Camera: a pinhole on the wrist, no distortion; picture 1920 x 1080 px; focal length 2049.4 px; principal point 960.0 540.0 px. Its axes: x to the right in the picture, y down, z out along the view. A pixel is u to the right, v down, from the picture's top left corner.
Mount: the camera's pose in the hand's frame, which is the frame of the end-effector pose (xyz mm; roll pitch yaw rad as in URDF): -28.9 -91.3 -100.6 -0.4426 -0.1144 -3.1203
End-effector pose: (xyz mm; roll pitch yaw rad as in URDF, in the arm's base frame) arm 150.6 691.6 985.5 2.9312 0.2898 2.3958
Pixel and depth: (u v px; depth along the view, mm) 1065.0 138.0 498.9
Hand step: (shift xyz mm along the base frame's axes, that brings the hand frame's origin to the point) -1.1 -175.0 -411.7
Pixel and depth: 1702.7 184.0 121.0
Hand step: -28.7 -133.3 -28.9
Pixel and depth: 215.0 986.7 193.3
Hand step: -157.2 -121.4 -103.6
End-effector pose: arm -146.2 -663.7 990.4 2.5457 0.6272 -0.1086
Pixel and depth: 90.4 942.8 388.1
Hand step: -41.8 161.8 -381.4
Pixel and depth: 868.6 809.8 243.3
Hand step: -102.5 139.3 -175.5
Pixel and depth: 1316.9 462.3 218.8
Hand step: -132.4 103.9 -125.7
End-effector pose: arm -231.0 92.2 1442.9 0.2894 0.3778 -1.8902
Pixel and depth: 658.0 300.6 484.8
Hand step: -377.5 -74.6 211.1
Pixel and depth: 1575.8 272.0 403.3
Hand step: -275.0 104.5 245.2
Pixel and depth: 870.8 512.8 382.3
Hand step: -320.3 13.1 138.9
